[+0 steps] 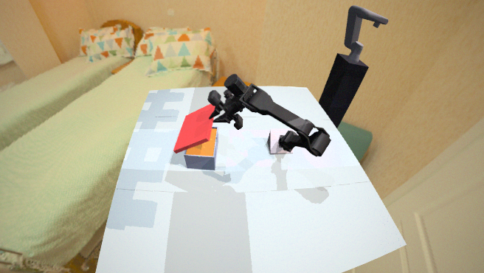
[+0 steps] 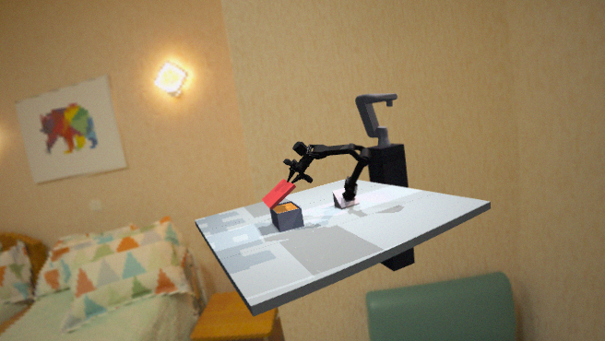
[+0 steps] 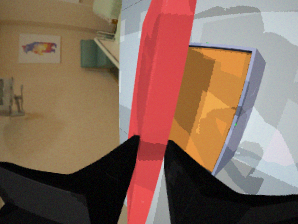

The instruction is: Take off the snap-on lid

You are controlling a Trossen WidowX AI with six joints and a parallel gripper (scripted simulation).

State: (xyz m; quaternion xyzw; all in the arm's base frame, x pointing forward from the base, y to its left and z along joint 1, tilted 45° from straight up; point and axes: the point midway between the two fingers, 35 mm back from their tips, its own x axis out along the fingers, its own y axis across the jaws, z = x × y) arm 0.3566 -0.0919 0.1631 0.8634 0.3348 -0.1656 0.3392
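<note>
The red lid lies 70 mm ahead of my gripper tip and 40 mm below it. Also, from my gripper tip: storage box 170 mm below, 50 mm ahead.
</note>
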